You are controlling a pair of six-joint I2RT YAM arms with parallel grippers.
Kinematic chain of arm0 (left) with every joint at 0, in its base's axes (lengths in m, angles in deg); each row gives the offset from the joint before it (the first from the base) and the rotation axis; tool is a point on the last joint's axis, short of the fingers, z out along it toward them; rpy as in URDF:
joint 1: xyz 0 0 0.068 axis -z
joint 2: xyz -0.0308 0.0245 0.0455 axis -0.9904 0.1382 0
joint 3: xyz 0.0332 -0.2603 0.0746 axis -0.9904 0.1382 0
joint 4: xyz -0.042 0.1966 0.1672 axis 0.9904 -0.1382 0
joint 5: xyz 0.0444 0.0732 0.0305 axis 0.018 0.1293 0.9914
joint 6: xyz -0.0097 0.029 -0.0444 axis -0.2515 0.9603 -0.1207
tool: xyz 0 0 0 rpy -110.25 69.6 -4.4
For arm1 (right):
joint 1: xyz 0 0 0.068 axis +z
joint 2: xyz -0.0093 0.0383 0.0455 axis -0.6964 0.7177 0
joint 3: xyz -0.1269 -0.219 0.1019 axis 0.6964 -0.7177 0
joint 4: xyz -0.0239 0.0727 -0.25 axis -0.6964 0.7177 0
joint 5: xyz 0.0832 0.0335 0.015 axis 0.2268 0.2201 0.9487
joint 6: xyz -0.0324 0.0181 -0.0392 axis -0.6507 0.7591 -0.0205
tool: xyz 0 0 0 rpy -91.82 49.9 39.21
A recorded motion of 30 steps. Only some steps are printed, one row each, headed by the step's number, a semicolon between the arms.
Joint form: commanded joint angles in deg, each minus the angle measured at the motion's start. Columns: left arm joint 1, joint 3, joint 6, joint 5, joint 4, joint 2; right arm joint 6, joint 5, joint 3, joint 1, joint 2, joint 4.
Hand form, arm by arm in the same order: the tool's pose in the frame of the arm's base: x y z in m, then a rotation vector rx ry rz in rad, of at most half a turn. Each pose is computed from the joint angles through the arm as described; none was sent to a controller.
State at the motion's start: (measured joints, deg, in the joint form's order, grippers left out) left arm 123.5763 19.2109 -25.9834 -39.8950 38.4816 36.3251; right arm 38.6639 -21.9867 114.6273 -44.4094 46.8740 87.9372
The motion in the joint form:
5: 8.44 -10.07 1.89 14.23 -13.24 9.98; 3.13 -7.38 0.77 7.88 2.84 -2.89
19: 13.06 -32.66 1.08 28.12 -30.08 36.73; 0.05 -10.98 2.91 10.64 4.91 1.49
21: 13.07 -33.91 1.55 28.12 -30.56 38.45; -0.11 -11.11 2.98 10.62 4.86 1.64
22: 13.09 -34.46 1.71 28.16 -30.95 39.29; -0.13 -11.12 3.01 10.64 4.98 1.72
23: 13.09 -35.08 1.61 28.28 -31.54 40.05; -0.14 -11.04 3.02 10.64 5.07 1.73
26: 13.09 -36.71 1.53 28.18 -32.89 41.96; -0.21 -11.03 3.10 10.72 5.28 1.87
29: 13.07 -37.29 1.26 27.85 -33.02 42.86; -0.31 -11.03 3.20 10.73 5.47 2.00
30: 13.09 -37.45 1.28 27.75 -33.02 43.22; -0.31 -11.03 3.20 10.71 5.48 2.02
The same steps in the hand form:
5: 0.1468 -0.1779 0.2204 0.1122 2.4090 -0.9262; 0.2494 0.0635 0.2354 -0.9302 1.8244 0.9926
19: 0.1873 -0.2521 0.2060 0.1046 2.6240 -0.4149; 0.2523 0.0753 0.2318 -0.9840 1.8797 0.9607
21: 0.1906 -0.2568 0.2031 0.1184 2.6353 -0.3959; 0.2523 0.0752 0.2322 -0.9852 1.8797 0.9566
22: 0.1919 -0.2588 0.2011 0.1242 2.6434 -0.3828; 0.2525 0.0753 0.2317 -0.9852 1.8823 0.9579
23: 0.1932 -0.2604 0.1997 0.1233 2.6519 -0.3689; 0.2526 0.0753 0.2314 -0.9855 1.8828 0.9601
26: 0.1964 -0.2651 0.1965 0.1268 2.6743 -0.3427; 0.2530 0.0758 0.2308 -0.9871 1.8858 0.9627
29: 0.1980 -0.2675 0.1944 0.1234 2.6844 -0.3416; 0.2534 0.0759 0.2304 -0.9880 1.8882 0.9637
30: 0.1985 -0.2684 0.1932 0.1255 2.6880 -0.3398; 0.2535 0.0758 0.2303 -0.9876 1.8888 0.9638

